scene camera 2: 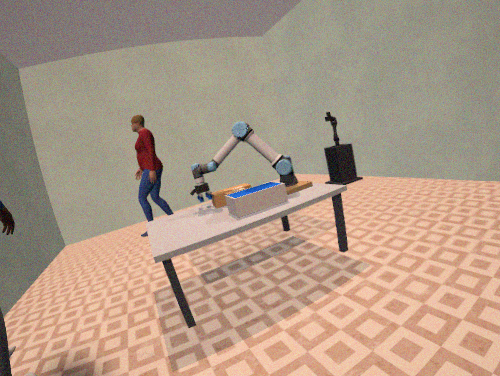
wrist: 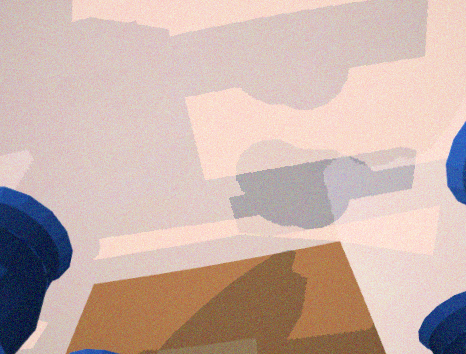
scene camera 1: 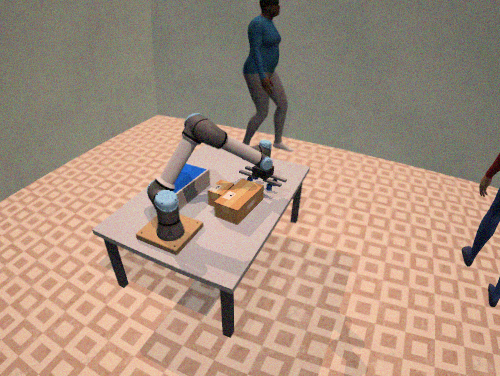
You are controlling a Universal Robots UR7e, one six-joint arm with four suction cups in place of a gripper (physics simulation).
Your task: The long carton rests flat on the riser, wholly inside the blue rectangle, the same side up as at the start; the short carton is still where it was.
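Places are measured from the arm's base along level axes (x ahead, y left, z up), in metres.
Pixels of known places: end effector, tool point: [scene camera 2: 205, 199] [wrist: 269, 294] [scene camera 1: 262, 183]; arm's base, origin of the base link: [scene camera 2: 289, 184] [scene camera 1: 170, 232].
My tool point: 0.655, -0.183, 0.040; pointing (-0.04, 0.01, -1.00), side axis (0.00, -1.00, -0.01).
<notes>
For each thing: its top centre in the pictures, then the offset to it from my tool point, as dx, dy, dz. Level surfaces: height alone.
- long carton, middle of its top: [scene camera 1: 240, 193] [scene camera 2: 229, 188] -0.210, +0.029, +0.029
- short carton, middle of its top: [scene camera 1: 221, 186] -0.216, +0.162, +0.029
- pale riser, middle of its top: [scene camera 1: 180, 177] [scene camera 2: 254, 189] -0.288, +0.427, +0.046
- blue rectangle, middle of its top: [scene camera 1: 180, 177] [scene camera 2: 254, 189] -0.288, +0.427, +0.046
- table, its level: dz -0.074
The long carton [scene camera 1: 239, 197] [scene camera 2: 218, 200] [wrist: 327, 300] lies flat on the table, off the riser. The short carton [scene camera 1: 214, 195] stands beside it on the side towards the riser; I cannot make it out separately in scene camera 2. The pale riser [scene camera 1: 199, 186] [scene camera 2: 257, 202] has the blue rectangle [scene camera 1: 193, 172] [scene camera 2: 256, 190] on its top, with no carton on it. My gripper [scene camera 1: 262, 181] [scene camera 2: 203, 197] hangs low over the table, just past the far end of the long carton. Its blue cups, one [wrist: 30, 270] at the wrist view's left, touch no carton; it is open.
The arm's base stands on a wooden plate [scene camera 1: 187, 232] at one end of the table [scene camera 1: 220, 265] [scene camera 2: 185, 235]. One person [scene camera 1: 264, 50] walks beyond the table and another person [scene camera 2: 146, 150] is near a wall. A black pedestal [scene camera 2: 341, 164] stands away from the table.
</notes>
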